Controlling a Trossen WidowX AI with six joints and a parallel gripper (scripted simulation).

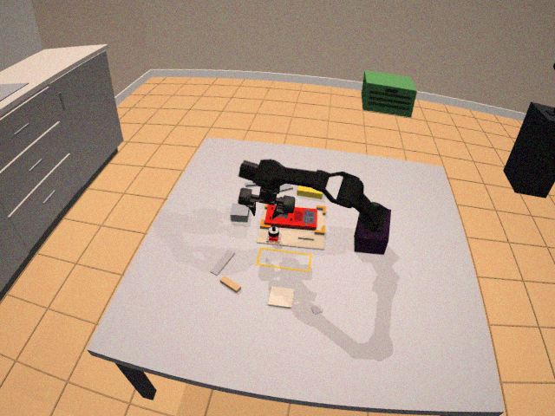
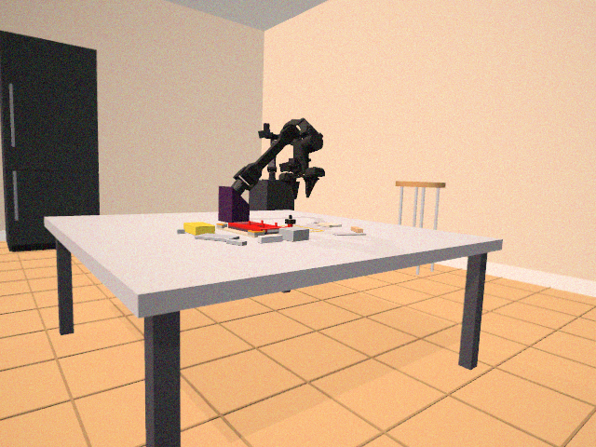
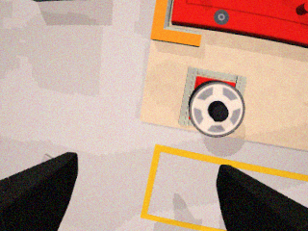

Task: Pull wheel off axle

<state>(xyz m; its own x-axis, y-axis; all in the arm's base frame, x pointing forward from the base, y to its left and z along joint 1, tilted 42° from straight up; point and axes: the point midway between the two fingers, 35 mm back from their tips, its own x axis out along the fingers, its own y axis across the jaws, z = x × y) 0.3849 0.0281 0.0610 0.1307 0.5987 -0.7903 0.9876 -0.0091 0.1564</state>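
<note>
Now: gripper tip 8 cm above the black wheel, 3 cm past it and 2 cm to the left of it. The rest, counted from my gripper tip: tan bar 23 cm to the left, 12 cm below, 7 cm ahead; grey cube 12 cm to the right, 12 cm ahead, 11 cm below; grey strip 13 cm to the left, 12 cm below, 12 cm ahead.
</note>
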